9 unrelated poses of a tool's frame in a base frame.
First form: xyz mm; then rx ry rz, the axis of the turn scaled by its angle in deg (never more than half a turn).
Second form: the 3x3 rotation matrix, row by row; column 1 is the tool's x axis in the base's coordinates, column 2 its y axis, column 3 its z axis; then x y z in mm. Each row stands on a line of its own. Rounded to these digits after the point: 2 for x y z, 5 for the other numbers.
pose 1, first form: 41.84 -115.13 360.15 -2.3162 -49.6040 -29.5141
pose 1, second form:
0.53412 0.44824 -0.71680
-0.41611 0.87744 0.23864
0.73591 0.17081 0.65518
41.84 -115.13 360.15

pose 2, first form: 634.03 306.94 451.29 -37.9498 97.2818 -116.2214
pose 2, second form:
-0.80226 0.01004 0.59689
-0.58934 -0.17275 -0.78920
0.09519 -0.98491 0.14451
634.03 306.94 451.29

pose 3, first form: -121.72 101.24 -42.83 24.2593 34.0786 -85.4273
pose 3, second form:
-0.01838 0.99405 0.10735
-0.79500 0.05058 -0.60450
-0.60634 -0.09645 0.78934
-121.72 101.24 -42.83

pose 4, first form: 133.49 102.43 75.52 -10.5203 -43.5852 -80.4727
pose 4, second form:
-0.02348 0.92899 -0.36935
-0.81693 0.19513 0.54273
0.57626 0.31448 0.75434
133.49 102.43 75.52

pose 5, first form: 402.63 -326.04 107.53 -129.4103 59.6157 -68.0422
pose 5, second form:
0.36761 -0.43399 0.82250
-0.75832 -0.65186 -0.00503
0.53834 -0.62187 -0.56874
402.63 -326.04 107.53

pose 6, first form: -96.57 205.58 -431.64 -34.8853 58.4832 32.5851
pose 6, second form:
0.41056 -0.68618 0.60050
0.14956 0.70032 0.69799
-0.89948 -0.19675 0.39015
-96.57 205.58 -431.64

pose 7, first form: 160.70 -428.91 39.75 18.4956 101.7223 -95.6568
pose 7, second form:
-0.74492 0.59711 0.29758
-0.26036 0.15050 -0.95371
-0.61425 -0.78792 0.04335
160.70 -428.91 39.75

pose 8, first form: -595.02 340.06 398.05 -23.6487 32.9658 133.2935
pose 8, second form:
-0.70783 -0.69406 -0.13135
0.55283 -0.66005 0.50864
-0.43972 0.28742 0.85090
-595.02 340.06 398.05

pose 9, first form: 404.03 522.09 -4.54 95.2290 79.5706 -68.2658
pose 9, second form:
0.02245 0.97306 -0.22946
0.37474 -0.22097 -0.90041
-0.92686 -0.06577 -0.36961
404.03 522.09 -4.54

